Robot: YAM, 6 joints.
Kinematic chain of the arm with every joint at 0, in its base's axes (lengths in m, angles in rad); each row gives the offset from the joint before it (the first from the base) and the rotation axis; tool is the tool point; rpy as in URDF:
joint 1: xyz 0 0 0.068 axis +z
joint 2: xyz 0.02 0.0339 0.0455 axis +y
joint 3: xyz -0.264 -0.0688 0 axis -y
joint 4: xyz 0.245 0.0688 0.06 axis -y
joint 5: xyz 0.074 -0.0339 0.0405 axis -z
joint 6: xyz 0.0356 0 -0.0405 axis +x
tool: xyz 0 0 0 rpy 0 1.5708 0
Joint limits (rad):
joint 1: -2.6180..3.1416
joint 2: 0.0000..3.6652
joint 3: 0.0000..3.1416
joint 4: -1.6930..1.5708
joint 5: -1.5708..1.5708
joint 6: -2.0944..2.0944
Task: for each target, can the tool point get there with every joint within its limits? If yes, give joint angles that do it. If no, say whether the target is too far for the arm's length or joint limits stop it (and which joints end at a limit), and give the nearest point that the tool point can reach.
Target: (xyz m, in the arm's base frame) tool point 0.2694 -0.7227 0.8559
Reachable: no: too far | nearest point 0.1625 -0.4359 0.5534 | short by 0.430 m
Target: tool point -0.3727 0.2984 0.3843
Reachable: yes | joints 2.4430 1.9520 1.7751 0.2677 -0.3208 -0.2993
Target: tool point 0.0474 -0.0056 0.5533
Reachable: yes | joints 2.4938 0.7861 2.0163 -1.2100 0.7456 -0.0340
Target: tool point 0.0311 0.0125 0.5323
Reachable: yes | joints -0.8225 0.6325 1.1573 0.7909 -1.0743 1.0266
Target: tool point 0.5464 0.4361 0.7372
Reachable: no: too far | nearest point 0.3759 0.3000 0.5368 | short by 0.296 m
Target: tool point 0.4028 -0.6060 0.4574
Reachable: no: too far | nearest point 0.3227 -0.4854 0.3870 | short by 0.161 m
